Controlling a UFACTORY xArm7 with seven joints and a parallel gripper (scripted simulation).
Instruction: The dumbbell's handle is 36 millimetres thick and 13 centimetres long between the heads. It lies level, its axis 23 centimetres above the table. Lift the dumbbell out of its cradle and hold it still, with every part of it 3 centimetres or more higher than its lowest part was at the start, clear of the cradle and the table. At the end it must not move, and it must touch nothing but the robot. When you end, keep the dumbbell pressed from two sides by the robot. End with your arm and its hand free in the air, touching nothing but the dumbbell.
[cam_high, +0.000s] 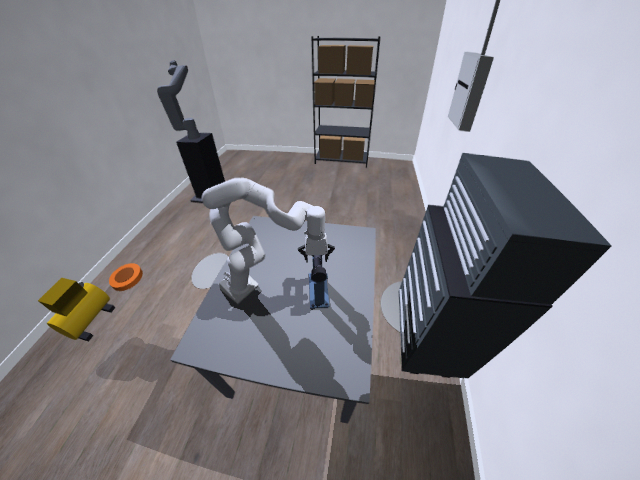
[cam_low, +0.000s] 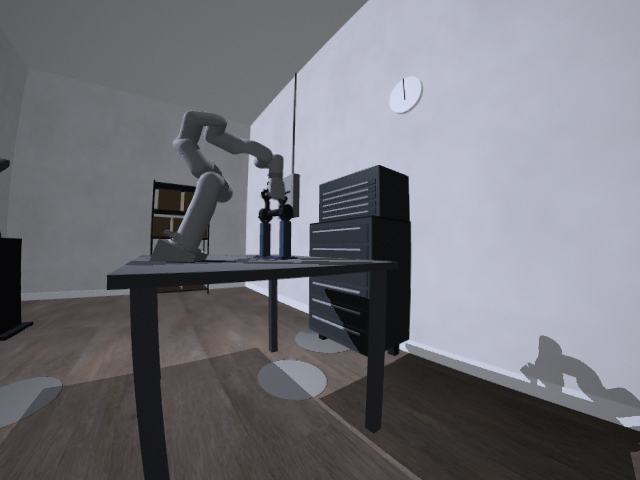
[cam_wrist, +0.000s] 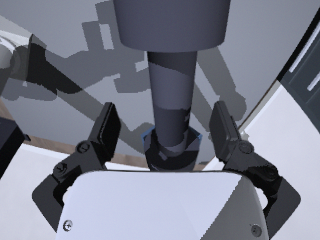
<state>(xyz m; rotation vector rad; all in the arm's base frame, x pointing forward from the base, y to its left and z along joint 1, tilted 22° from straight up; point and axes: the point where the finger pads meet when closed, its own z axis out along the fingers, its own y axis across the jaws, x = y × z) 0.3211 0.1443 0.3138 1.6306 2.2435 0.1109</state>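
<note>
My hand is 2 cm above the dark dumbbell and 1 cm short of it. Also, from my hand: blue cradle: 15 cm below, 1 cm ahead.
</note>
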